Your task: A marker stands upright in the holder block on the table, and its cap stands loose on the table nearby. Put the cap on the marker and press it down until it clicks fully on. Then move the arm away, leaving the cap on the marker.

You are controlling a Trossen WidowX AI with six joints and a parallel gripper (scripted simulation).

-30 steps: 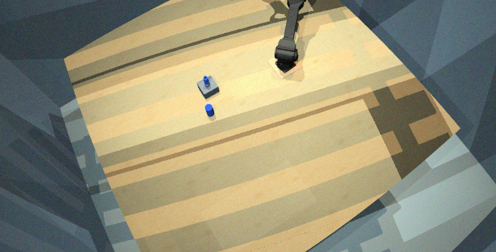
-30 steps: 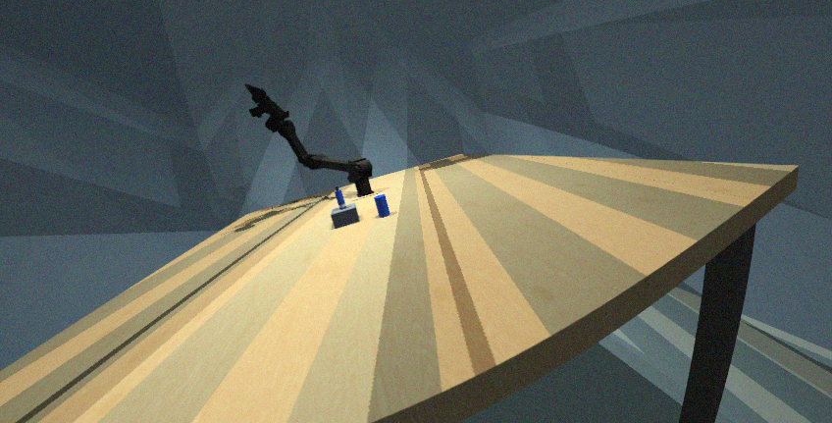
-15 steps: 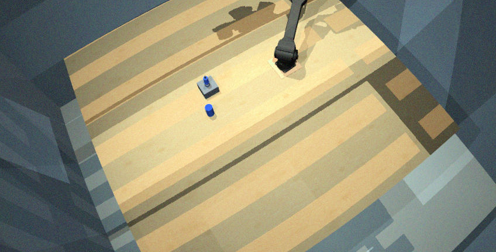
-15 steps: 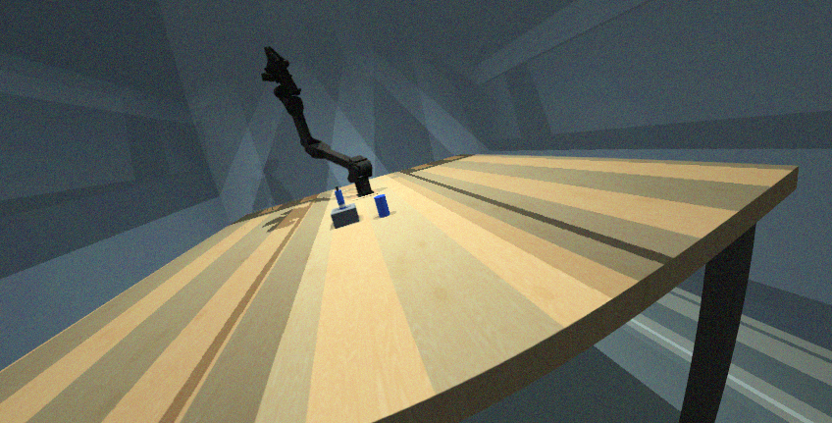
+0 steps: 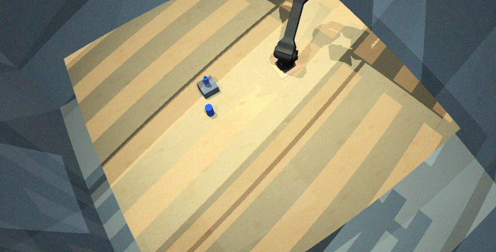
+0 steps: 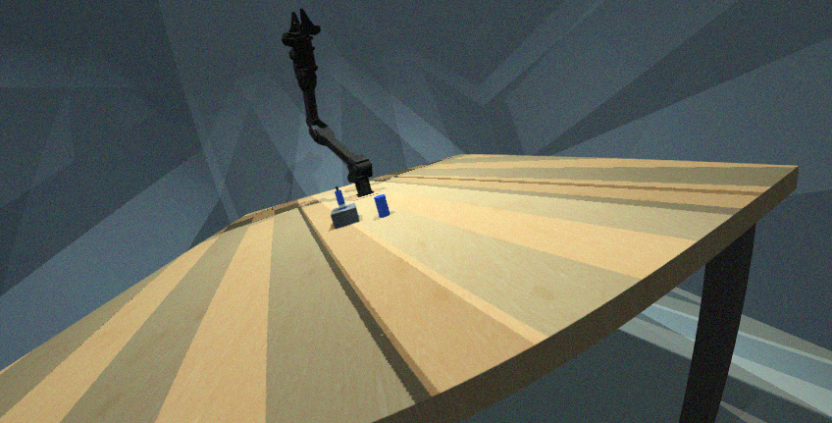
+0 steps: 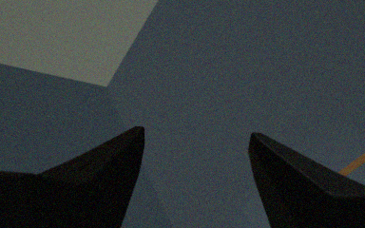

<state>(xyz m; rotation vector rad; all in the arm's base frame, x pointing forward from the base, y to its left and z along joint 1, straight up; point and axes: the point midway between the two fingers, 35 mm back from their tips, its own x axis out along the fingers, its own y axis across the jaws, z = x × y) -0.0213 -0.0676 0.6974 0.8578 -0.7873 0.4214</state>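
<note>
The blue cap is 370 mm ahead of my gripper tip, 60 mm to the left of it and 700 mm below it. Also, from my gripper tip: holder block: 310 mm ahead, 40 mm to the right, 710 mm below.
</note>
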